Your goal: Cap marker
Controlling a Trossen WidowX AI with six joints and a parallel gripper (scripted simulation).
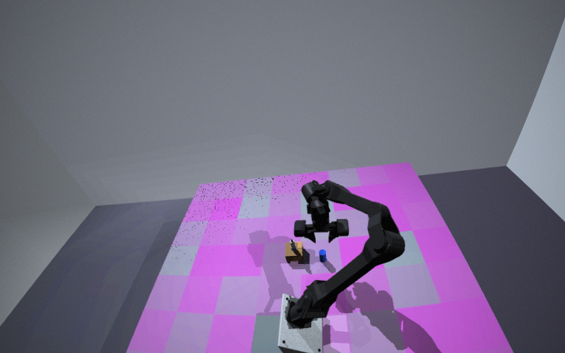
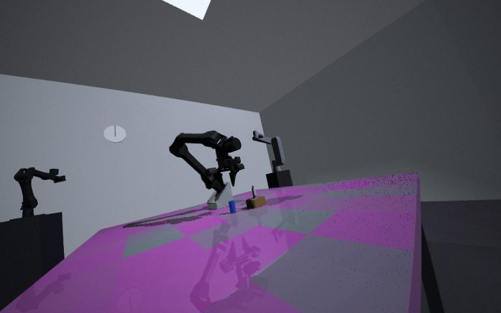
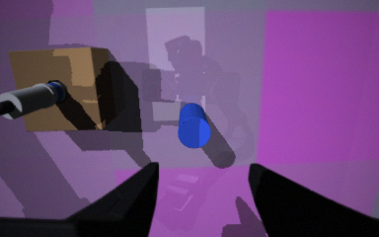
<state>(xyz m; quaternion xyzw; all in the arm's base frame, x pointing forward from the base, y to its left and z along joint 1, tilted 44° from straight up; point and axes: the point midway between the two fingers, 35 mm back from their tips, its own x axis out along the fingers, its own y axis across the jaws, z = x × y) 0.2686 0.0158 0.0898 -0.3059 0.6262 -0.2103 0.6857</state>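
Right now my gripper tip is 90 mm above the blue cap. Also, from my gripper tip: holder block: 120 mm to the left, 100 mm below, 10 mm ahead.
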